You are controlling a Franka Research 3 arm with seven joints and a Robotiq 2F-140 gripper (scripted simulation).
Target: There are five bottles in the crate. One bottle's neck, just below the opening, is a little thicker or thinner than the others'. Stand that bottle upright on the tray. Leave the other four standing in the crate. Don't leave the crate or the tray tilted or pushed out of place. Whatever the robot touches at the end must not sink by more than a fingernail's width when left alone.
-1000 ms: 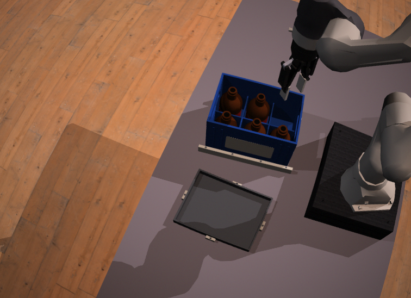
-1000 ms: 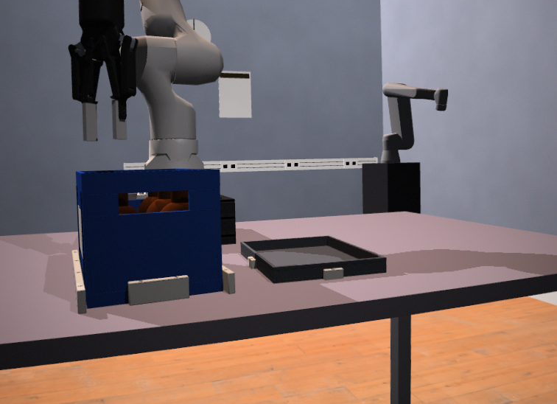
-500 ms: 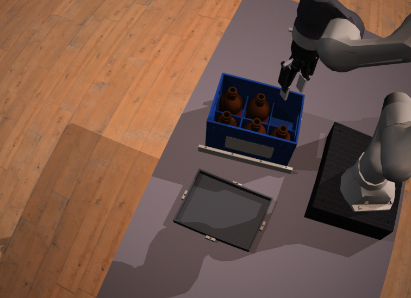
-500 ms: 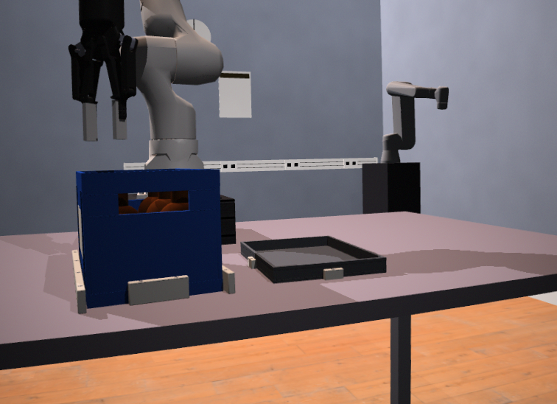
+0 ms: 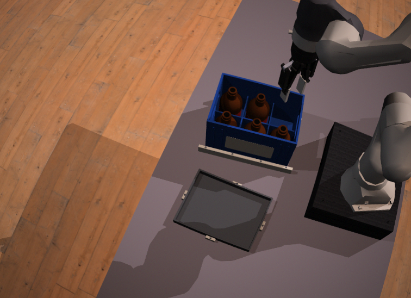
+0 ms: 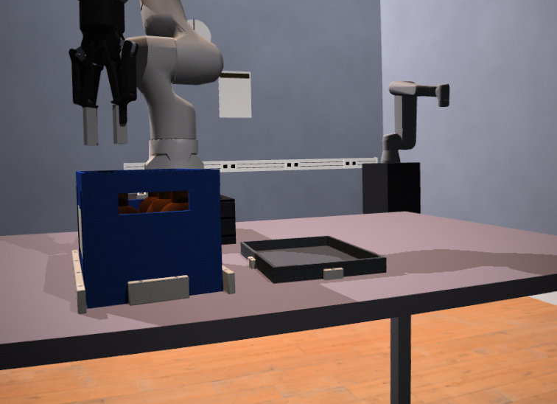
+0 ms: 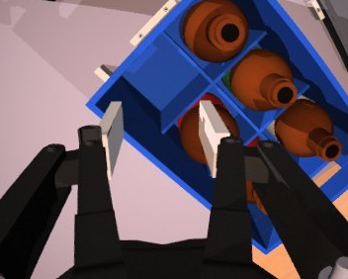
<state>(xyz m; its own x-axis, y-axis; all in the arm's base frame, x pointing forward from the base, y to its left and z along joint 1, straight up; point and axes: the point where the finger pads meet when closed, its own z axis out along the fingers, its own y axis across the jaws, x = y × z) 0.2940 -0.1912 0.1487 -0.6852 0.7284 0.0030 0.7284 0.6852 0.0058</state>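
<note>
Right now the bottle is 9 cm to the left of my hand and 16 cm below it. From my hand the other things lie so: crate 9 cm ahead, 4 cm to the left, 17 cm below; then dark tray 12 cm ahead, 33 cm to the left, 24 cm below.
</note>
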